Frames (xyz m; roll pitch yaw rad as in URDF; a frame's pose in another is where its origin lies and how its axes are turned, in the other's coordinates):
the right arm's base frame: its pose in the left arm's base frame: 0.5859 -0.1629 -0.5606 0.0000 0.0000 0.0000
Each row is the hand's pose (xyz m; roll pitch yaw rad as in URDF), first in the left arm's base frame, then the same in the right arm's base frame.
Working: the left arm's base frame: its pose in the right arm's base frame: -0.5859 0.1629 0.5606 0.0000 0.0000 0.0000

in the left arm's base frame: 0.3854 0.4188 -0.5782 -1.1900 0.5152 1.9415
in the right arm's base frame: -0.2005 0.5817 -0.0176 -1.1900 0.5152 1.9415
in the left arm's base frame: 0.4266 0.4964 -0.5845 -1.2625 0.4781 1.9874
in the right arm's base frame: -0.1593 0.6593 -0.0239 -1.2625 0.4781 1.9874
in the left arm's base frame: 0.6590 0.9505 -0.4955 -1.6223 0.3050 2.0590
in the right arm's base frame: 0.0731 1.1134 0.0651 -1.6223 0.3050 2.0590
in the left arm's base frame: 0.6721 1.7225 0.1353 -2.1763 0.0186 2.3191
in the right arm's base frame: 0.0862 1.8854 0.6959 -2.1763 0.0186 2.3191
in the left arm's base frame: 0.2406 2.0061 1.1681 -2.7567 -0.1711 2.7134
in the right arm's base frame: -0.3453 2.1690 1.7287 -2.7567 -0.1711 2.7134
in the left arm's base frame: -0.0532 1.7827 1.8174 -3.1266 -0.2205 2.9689
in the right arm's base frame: -0.6391 1.9456 2.3780 -3.1266 -0.2205 2.9689
